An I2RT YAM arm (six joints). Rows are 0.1 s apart.
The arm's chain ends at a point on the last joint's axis. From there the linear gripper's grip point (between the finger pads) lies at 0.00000 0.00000 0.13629 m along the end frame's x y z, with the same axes.
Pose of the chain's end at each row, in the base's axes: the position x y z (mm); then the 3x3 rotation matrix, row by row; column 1 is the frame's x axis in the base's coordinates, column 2 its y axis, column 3 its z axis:
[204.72 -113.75 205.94], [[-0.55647 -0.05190 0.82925], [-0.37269 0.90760 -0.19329], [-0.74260 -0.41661 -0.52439]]
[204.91 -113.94 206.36], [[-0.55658 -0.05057 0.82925], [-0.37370 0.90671 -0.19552], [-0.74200 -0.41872 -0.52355]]
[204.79 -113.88 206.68], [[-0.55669 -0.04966 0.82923], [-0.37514 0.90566 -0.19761], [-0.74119 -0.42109 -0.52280]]
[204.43 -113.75 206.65], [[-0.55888 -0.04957 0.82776], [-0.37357 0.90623 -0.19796], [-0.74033 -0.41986 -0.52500]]
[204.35 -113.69 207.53], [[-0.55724 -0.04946 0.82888], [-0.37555 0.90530 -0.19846], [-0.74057 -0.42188 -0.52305]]
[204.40 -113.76 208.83], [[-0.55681 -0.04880 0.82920], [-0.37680 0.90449 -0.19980], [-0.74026 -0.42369 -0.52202]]
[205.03 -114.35 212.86], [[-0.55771 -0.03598 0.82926], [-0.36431 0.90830 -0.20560], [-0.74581 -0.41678 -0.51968]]
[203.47 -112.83 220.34], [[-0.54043 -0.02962 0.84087], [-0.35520 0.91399 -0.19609], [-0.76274 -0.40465 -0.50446]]
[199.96 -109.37 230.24], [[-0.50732 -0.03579 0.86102], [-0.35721 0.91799 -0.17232], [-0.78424 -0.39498 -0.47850]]
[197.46 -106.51 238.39], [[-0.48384 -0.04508 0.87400], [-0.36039 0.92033 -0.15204], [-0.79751 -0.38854 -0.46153]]
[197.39 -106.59 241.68], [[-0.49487 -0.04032 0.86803], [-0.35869 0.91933 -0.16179], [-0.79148 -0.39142 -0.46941]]
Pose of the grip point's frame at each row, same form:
[317.74 -140.09 134.47], [[-0.55647 -0.05190 0.82925], [-0.37269 0.90760 -0.19329], [-0.74260 -0.41661 -0.52439]]
[317.93 -140.59 135.01], [[-0.55658 -0.05057 0.82925], [-0.37370 0.90671 -0.19552], [-0.74200 -0.41872 -0.52355]]
[317.81 -140.81 135.43], [[-0.55669 -0.04966 0.82923], [-0.37514 0.90566 -0.19761], [-0.74119 -0.42109 -0.52280]]
[317.25 -140.73 135.10], [[-0.55888 -0.04957 0.82776], [-0.37357 0.90623 -0.19796], [-0.74033 -0.41986 -0.52500]]
[317.32 -140.74 136.24], [[-0.55724 -0.04946 0.82888], [-0.37555 0.90530 -0.19846], [-0.74057 -0.42188 -0.52305]]
[317.41 -140.99 137.68], [[-0.55681 -0.04880 0.82920], [-0.37680 0.90449 -0.19980], [-0.74026 -0.42369 -0.52202]]
[318.05 -142.37 142.03], [[-0.55771 -0.03598 0.82926], [-0.36431 0.90830 -0.20560], [-0.74581 -0.41678 -0.51968]]
[318.07 -139.56 151.59], [[-0.54043 -0.02962 0.84087], [-0.35520 0.91399 -0.19609], [-0.76274 -0.40465 -0.50446]]
[317.31 -132.86 165.03], [[-0.50732 -0.03579 0.86102], [-0.35721 0.91799 -0.17232], [-0.78424 -0.39498 -0.47850]]
[316.58 -127.23 175.49], [[-0.48384 -0.04508 0.87400], [-0.36039 0.92033 -0.15204], [-0.79751 -0.38854 -0.46153]]
[315.69 -128.64 177.70], [[-0.49487 -0.04032 0.86803], [-0.35869 0.91933 -0.16179], [-0.79148 -0.39142 -0.46941]]

